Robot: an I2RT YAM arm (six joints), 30 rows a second.
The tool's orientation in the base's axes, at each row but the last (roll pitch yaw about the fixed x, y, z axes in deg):
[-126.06, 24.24, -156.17]
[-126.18, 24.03, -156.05]
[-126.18, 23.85, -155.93]
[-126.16, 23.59, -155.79]
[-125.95, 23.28, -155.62]
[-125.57, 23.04, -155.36]
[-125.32, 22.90, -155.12]
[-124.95, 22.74, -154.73]
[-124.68, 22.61, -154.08]
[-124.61, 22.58, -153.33]
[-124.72, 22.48, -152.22]
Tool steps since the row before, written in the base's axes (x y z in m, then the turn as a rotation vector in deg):
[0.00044, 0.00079, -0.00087, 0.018, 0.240, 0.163]
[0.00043, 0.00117, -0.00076, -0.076, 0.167, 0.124]
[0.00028, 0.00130, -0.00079, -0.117, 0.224, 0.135]
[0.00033, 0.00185, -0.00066, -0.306, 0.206, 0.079]
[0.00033, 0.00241, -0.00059, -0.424, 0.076, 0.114]
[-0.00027, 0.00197, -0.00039, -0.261, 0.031, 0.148]
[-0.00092, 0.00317, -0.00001, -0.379, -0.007, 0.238]
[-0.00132, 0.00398, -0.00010, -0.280, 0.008, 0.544]
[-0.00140, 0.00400, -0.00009, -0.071, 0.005, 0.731]
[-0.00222, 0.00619, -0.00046, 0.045, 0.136, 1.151]
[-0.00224, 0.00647, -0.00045, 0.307, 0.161, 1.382]
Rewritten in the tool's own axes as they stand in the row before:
[-0.00030, 0.00120, 0.00020, -0.170, 0.042, -0.232]
[-0.00048, 0.00137, -0.00010, -0.049, 0.016, -0.215]
[-0.00040, 0.00147, -0.00025, -0.040, 0.044, -0.280]
[-0.00071, 0.00175, -0.00065, 0.147, 0.064, -0.342]
[-0.00096, 0.00206, -0.00105, 0.281, -0.055, -0.342]
[-0.00038, 0.00158, -0.00121, 0.148, -0.103, -0.242]
[-0.00046, 0.00205, -0.00254, 0.227, -0.200, -0.330]
[-0.00043, 0.00262, -0.00325, 0.020, -0.418, -0.447]
[-0.00042, 0.00262, -0.00331, -0.224, -0.554, -0.427]
[-0.00056, 0.00431, -0.00496, -0.535, -0.785, -0.665]
[-0.00078, 0.00452, -0.00510, -0.849, -0.941, -0.651]

